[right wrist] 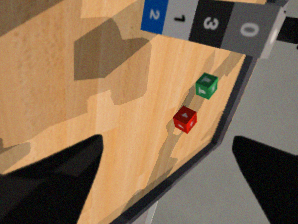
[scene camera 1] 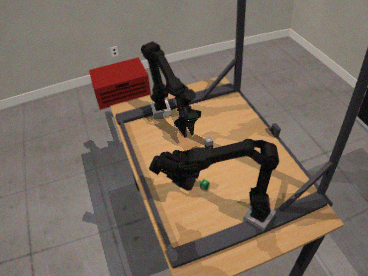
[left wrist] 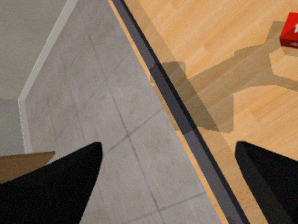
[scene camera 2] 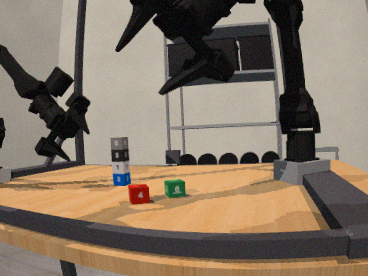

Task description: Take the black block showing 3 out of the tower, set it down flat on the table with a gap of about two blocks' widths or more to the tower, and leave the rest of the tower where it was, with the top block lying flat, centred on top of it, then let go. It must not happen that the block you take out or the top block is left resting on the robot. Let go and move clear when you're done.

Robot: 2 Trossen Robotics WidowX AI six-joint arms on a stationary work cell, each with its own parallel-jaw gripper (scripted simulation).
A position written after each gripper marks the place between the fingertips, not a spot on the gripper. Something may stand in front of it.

Note:
In view: the left gripper (scene camera 2: 139,73) and the right gripper (scene camera 2: 78,147).
The left gripper also shows in the left wrist view (left wrist: 168,148). The right gripper is seen too in the right wrist view (right wrist: 168,142).

